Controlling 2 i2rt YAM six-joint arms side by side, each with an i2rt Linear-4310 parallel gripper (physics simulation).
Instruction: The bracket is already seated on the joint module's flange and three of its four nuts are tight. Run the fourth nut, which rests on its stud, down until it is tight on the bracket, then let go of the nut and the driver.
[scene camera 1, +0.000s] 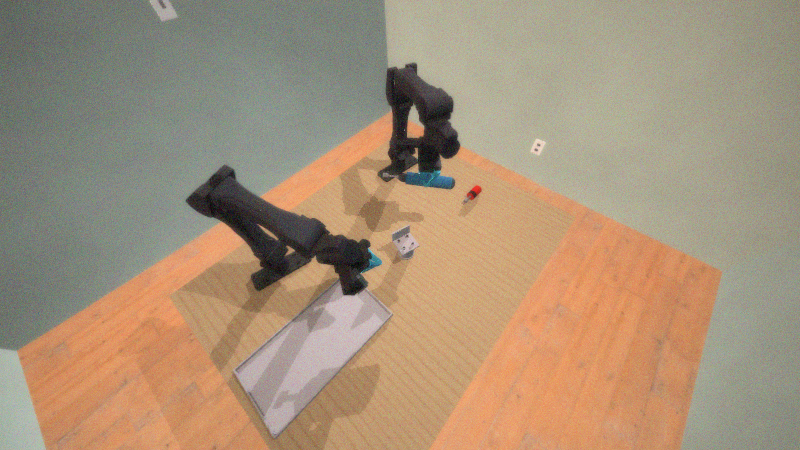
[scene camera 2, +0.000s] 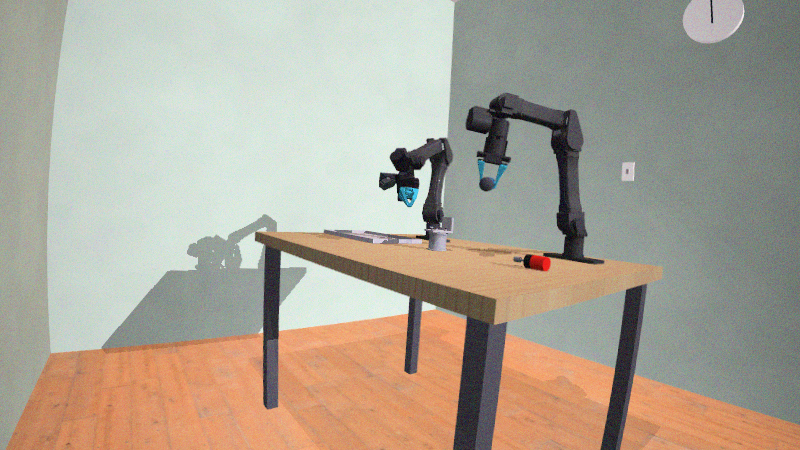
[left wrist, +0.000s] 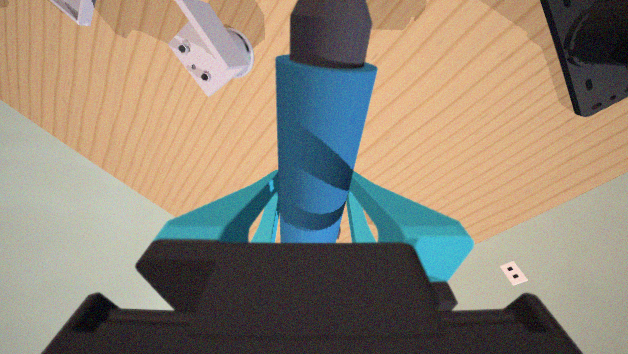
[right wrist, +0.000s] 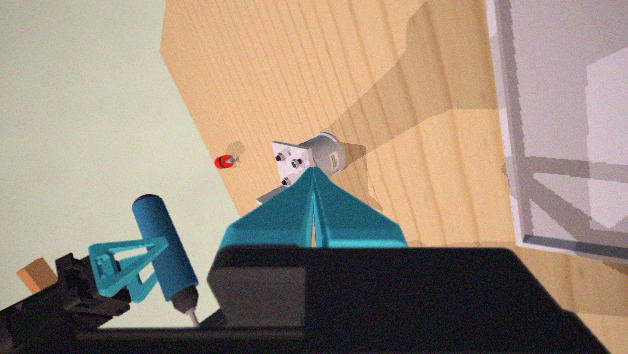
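Pixels of known places: left gripper, fingertip midpoint: (scene camera 1: 425, 182) (left wrist: 313, 177) (right wrist: 173, 245); right gripper, fingertip midpoint: (scene camera 1: 381, 262) (scene camera 2: 409, 206) (right wrist: 313, 176); left arm's base at its link origin: (scene camera 1: 398, 168) (scene camera 2: 572, 259) (left wrist: 590, 33); right arm's base at its link origin: (scene camera 1: 282, 268).
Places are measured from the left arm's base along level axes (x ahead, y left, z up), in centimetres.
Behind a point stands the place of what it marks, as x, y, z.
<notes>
A blue driver (scene camera 1: 445, 181) {34.5, -8.7, 23.1} (scene camera 2: 487, 184) {35.8, -5.4, 21.1} (left wrist: 320, 110) {25.3, -15.7, 24.6} (right wrist: 175, 265) {27.9, -16.2, 22.0} is held roughly level, high above the table, in my left gripper (scene camera 1: 431, 178) {29.2, -12.4, 21.0} (left wrist: 313, 177) {29.2, -12.4, 21.0} (right wrist: 173, 245) {29.2, -12.4, 21.0}, which is shut on its body. My right gripper (scene camera 1: 378, 261) {39.2, -40.4, 13.7} (scene camera 2: 409, 204) {39.2, -40.4, 13.7} (right wrist: 313, 176) {39.2, -40.4, 13.7} is shut and empty, above the table beside the bracket. The pale bracket (scene camera 1: 401, 242) {34.5, -28.3, 6.5} (scene camera 2: 449, 224) {33.2, -24.8, 8.7} (left wrist: 195, 57) {37.0, -28.1, 6.6} (right wrist: 288, 169) {35.9, -26.4, 6.6} sits on the upright grey joint module (scene camera 2: 437, 241) {37.4, -25.0, 3.0} (left wrist: 243, 54) {33.6, -25.3, 2.9} (right wrist: 327, 152) {36.7, -30.0, 2.6}. Several dark nuts or studs show on its plate; I cannot tell which nut is loose. My right fingers partly hide the bracket in the right wrist view.
A red and black screwdriver (scene camera 1: 474, 192) {34.9, 11.4, 3.3} (scene camera 2: 539, 262) {35.7, 14.6, 2.1} (right wrist: 223, 161) {34.8, 9.8, 2.6} lies on the table toward one edge. A shallow grey tray (scene camera 1: 313, 352) {42.9, -70.4, 0.4} (right wrist: 507, 150) {36.3, -47.1, 1.6} lies on the table near my right arm. The left arm's black base plate (left wrist: 575, 90) {3.4, 5.3, 1.0} shows in the left wrist view.
</notes>
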